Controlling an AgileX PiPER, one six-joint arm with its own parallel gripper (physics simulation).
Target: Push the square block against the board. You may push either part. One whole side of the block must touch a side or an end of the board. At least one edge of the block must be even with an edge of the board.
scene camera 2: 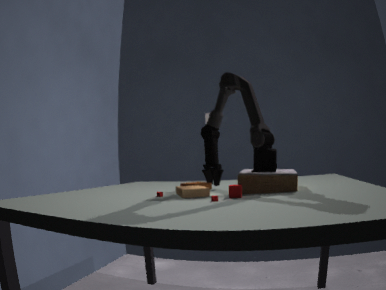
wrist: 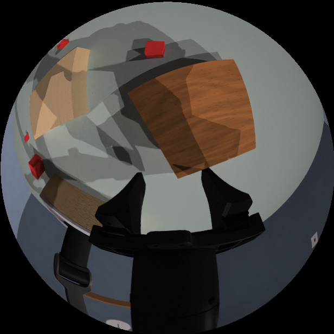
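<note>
The darker orange-brown, roughly square block (scene camera 2: 204, 184) (wrist: 200, 112) lies flat; in scene camera 2 it is mostly hidden behind the pale wooden board (scene camera 2: 194, 192) (wrist: 55, 100). In the wrist view a strip of table separates the two, so they are apart. Their facing sides look turned relative to each other, though the lens bends them. My gripper (scene camera 2: 213, 183) (wrist: 172, 175) points down, open and empty, at the block's near edge in the wrist view. One fingertip overlaps that edge in the picture; whether it touches cannot be told.
A larger red cube (scene camera 2: 235, 191) (wrist: 36, 166) and small red cubes (scene camera 2: 214, 198) (scene camera 2: 160, 194) (wrist: 26, 137) (wrist: 63, 44) stand around the board. Another red block (wrist: 155, 49) lies beyond the square block. The arm stands on a wooden base box (scene camera 2: 267, 182) (wrist: 72, 201).
</note>
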